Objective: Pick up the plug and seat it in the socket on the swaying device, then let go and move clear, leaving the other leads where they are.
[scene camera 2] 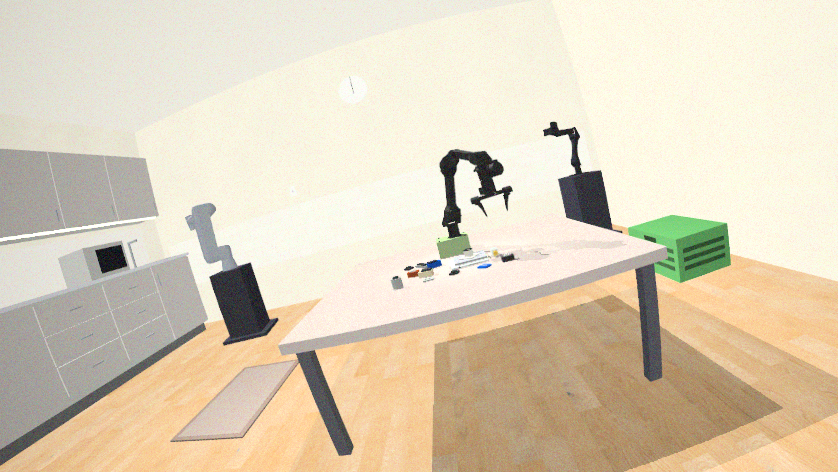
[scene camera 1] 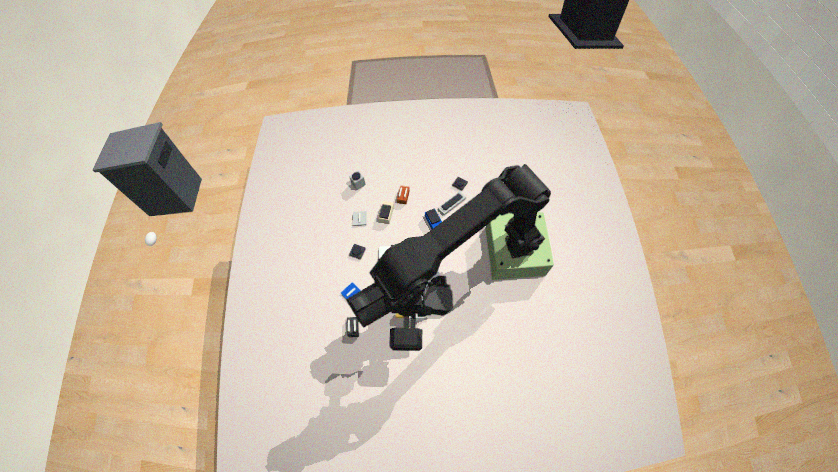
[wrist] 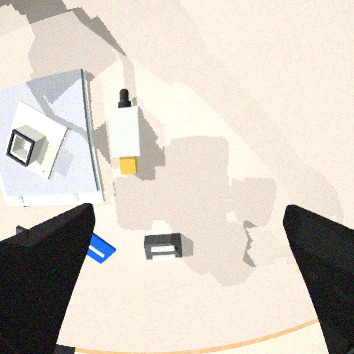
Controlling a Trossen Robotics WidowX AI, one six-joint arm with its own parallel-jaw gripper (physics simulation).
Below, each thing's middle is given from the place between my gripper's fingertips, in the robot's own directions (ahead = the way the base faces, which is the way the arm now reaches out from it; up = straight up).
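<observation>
You'll find the white plug (wrist: pixel 124 119) 16 cm below my hand, 2 cm behind it and 5 cm to the right of it. The white device (wrist: pixel 55 159) is 14 cm below my hand, 17 cm to the right of it and 3 cm behind it. As for the black-and-white lead (wrist: pixel 168 245), it's 16 cm below my hand, 4 cm to the right of it and 15 cm ahead of it.
</observation>
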